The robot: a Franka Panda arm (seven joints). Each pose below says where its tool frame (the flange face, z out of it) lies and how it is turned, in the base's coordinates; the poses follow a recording.
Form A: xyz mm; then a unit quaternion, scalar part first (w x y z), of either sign.
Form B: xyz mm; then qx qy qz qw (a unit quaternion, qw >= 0). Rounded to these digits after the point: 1 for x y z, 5 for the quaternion.
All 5 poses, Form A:
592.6 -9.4 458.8 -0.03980 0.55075 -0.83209 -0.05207
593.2 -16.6 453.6 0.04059 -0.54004 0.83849 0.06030
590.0 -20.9 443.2 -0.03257 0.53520 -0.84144 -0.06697
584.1 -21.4 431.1 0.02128 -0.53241 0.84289 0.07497
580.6 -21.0 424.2 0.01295 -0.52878 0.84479 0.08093
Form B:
592.6 -9.4 458.8 -0.55075 0.83209 0.05207 0.03980
593.2 -16.6 453.6 -0.54004 0.83849 0.06030 0.04059
590.0 -20.9 443.2 -0.53520 0.84144 0.06697 0.03257
584.1 -21.4 431.1 -0.53241 0.84289 0.07497 0.02128
580.6 -21.0 424.2 -0.52878 0.84479 0.08093 0.01295

